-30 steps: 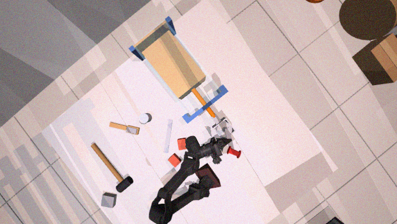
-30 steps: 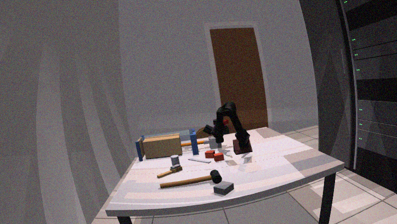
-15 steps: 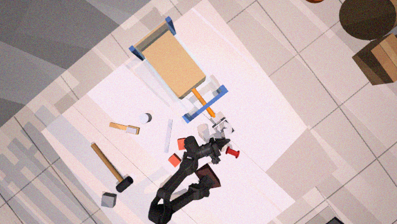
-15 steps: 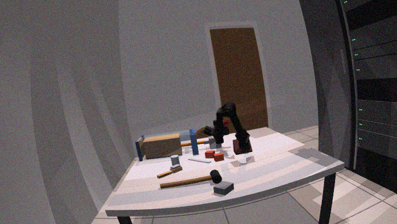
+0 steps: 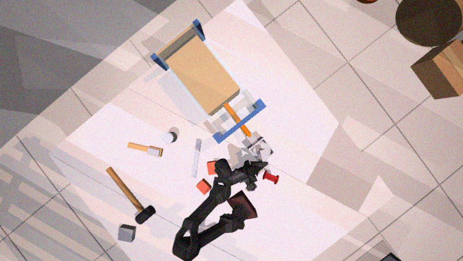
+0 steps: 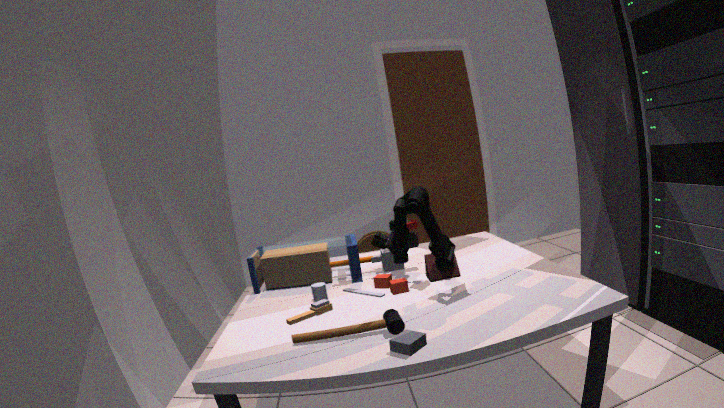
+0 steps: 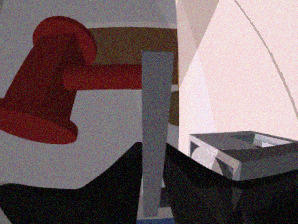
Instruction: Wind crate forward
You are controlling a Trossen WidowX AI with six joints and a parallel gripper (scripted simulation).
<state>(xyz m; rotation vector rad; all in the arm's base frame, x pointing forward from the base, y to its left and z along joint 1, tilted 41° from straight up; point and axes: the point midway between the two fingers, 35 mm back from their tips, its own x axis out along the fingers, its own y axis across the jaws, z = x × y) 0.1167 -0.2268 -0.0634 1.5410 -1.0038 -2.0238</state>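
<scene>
The grey crank bar is 20 mm to the left of my gripper tip, 10 mm behind it and 10 mm above it. Round my gripper tip: grey winch: 110 mm below, 30 mm ahead, 20 mm to the right; then red knob: 40 mm behind, 40 mm above, 30 mm to the left; then blue steel frame: 210 mm ahead, 30 mm to the right, 30 mm below.
</scene>
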